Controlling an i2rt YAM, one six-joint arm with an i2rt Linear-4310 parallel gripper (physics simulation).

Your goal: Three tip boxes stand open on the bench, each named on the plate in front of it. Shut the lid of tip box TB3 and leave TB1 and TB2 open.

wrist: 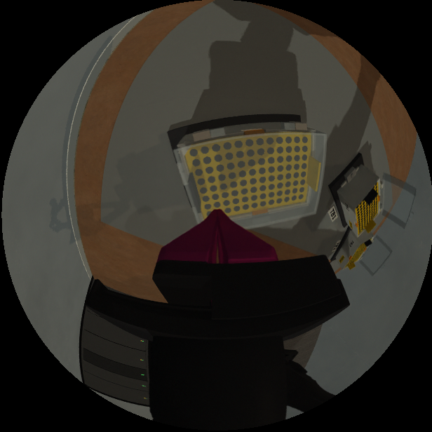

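Note:
The large nearest tip box (255,172) is at the centre of the wrist view, with a yellow perforated rack and its clear lid lying over it. I cannot tell if the lid is fully down. Its name plate does not show. My gripper (217,215) is shut and empty, its magenta fingertips at the near edge of this lid; whether they touch it is unclear. Tip box TB1 (368,215) is at the right, with its clear lid (400,200) standing open. Another tip box (357,256) is beyond it, also with an open lid (376,255); its plate is too small to read.
The grey mat (145,170) lies on the brown bench (92,150). A plate reading TB1 (333,214) is beside that box. A dark rack unit with small lights (112,357) stands at the lower left. Shadows of the arm fall across the mat.

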